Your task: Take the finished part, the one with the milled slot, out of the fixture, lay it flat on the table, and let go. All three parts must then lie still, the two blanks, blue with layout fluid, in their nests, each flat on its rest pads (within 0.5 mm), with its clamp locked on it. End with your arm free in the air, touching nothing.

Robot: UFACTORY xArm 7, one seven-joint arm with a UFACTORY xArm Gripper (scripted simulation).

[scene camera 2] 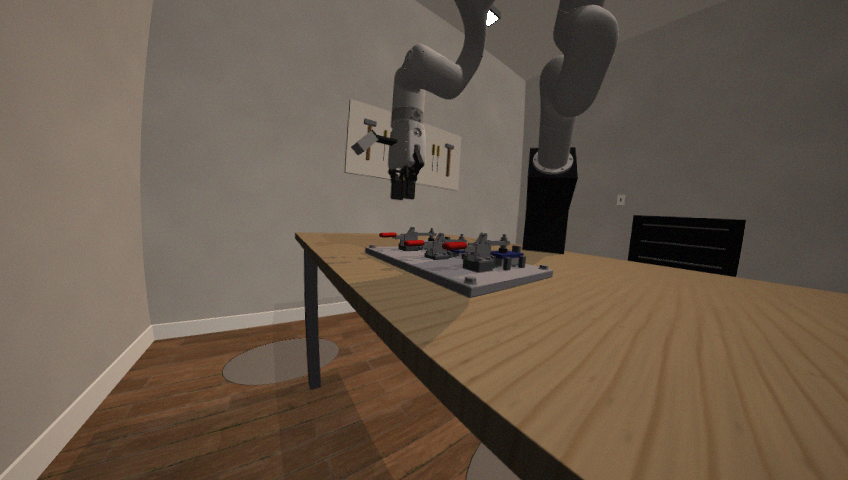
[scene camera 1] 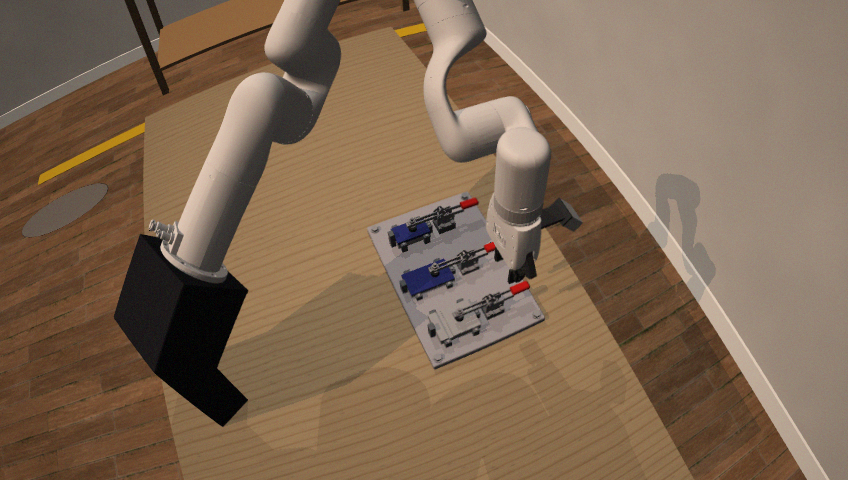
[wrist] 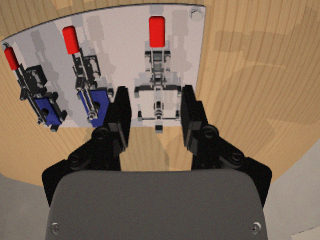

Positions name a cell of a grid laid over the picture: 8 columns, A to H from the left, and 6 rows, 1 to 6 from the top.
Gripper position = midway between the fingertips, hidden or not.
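My gripper (scene camera 1: E4) is there in scene camera 2 (scene camera 2: D3) too, and again in the wrist view (wrist: D3). I can see a grey finished part (scene camera 1: E5), and the wrist view (wrist: E3) gives me that part a second time. A grey fixture plate (scene camera 1: E3) is here as well; I find the plate also in scene camera 2 (scene camera 2: E4) and in the wrist view (wrist: C2).
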